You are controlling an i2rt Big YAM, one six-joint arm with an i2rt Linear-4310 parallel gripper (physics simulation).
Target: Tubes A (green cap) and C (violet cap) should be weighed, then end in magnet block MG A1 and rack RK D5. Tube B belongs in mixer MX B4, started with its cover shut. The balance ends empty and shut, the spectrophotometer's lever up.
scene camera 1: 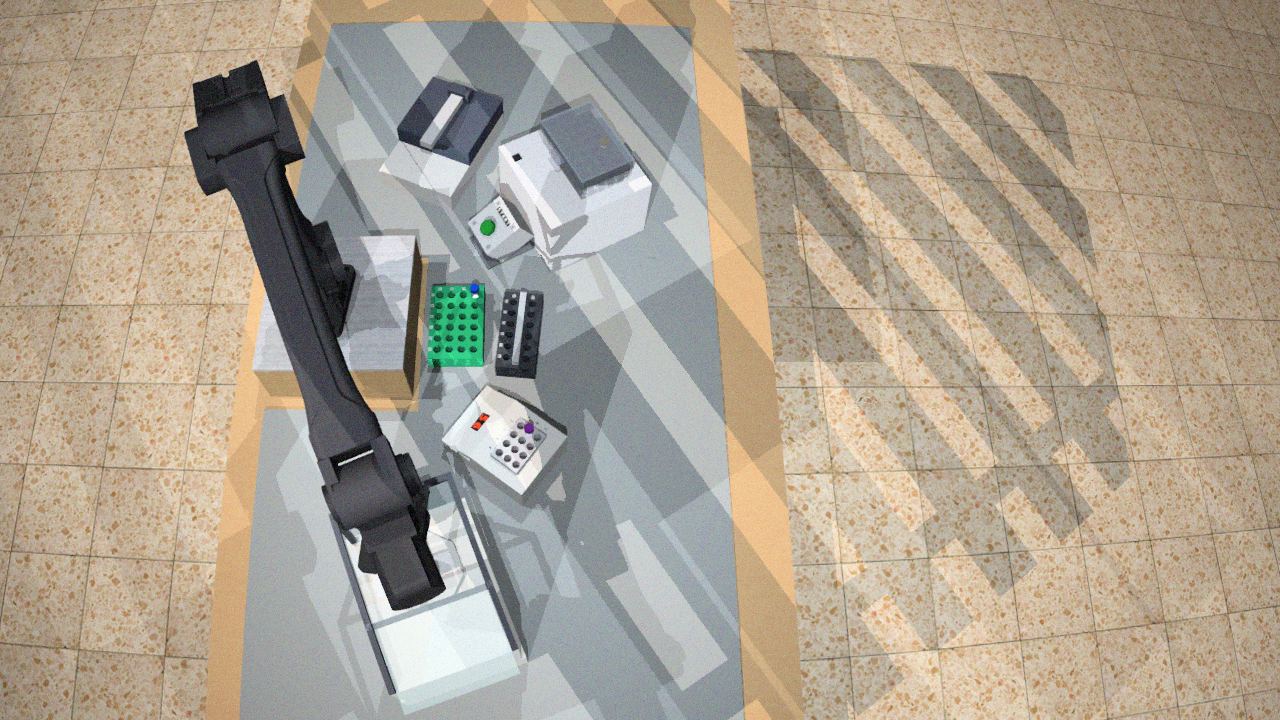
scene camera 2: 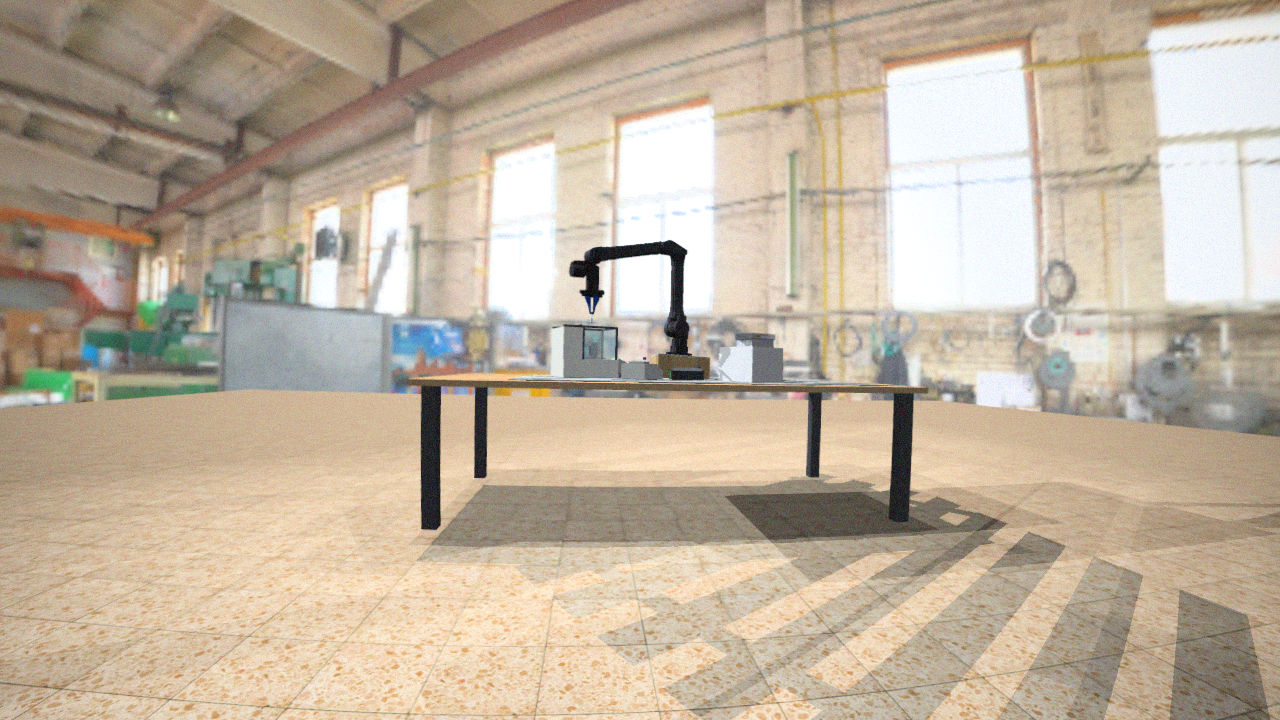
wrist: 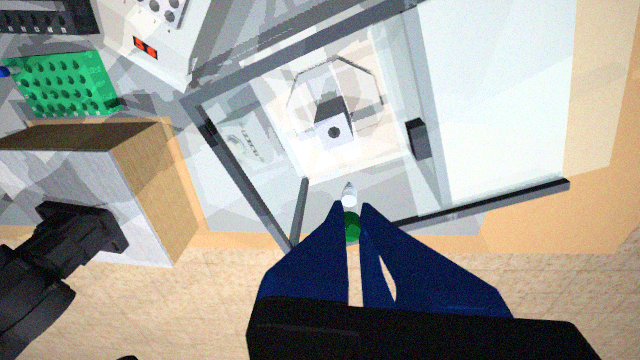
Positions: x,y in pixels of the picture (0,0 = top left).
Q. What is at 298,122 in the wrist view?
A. A balance.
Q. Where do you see a balance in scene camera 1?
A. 452,538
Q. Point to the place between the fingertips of my gripper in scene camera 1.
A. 405,547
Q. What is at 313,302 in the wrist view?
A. My gripper.
